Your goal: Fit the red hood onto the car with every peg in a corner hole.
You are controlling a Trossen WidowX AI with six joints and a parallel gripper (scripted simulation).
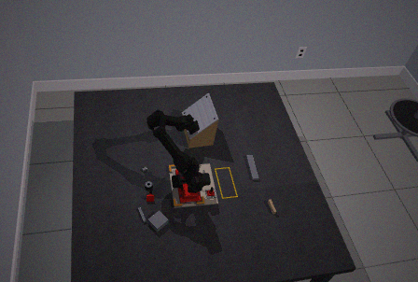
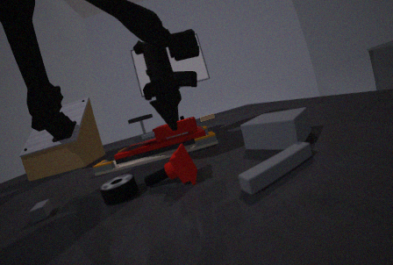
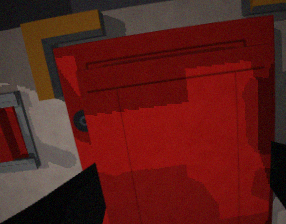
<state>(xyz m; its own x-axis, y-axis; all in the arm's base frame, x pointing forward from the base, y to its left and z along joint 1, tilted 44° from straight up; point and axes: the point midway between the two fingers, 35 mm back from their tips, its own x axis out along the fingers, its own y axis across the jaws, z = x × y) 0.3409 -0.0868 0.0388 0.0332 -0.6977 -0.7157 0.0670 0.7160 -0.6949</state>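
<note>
The grey engine block lies 10 mm to the left of my gripper tip and 20 mm below it. Also, from my gripper tip: white jig 40 mm behind, 20 mm to the left, 30 mm below; red hood 10 mm above; black wheel 80 mm behind, 200 mm to the right, 30 mm below.
</note>
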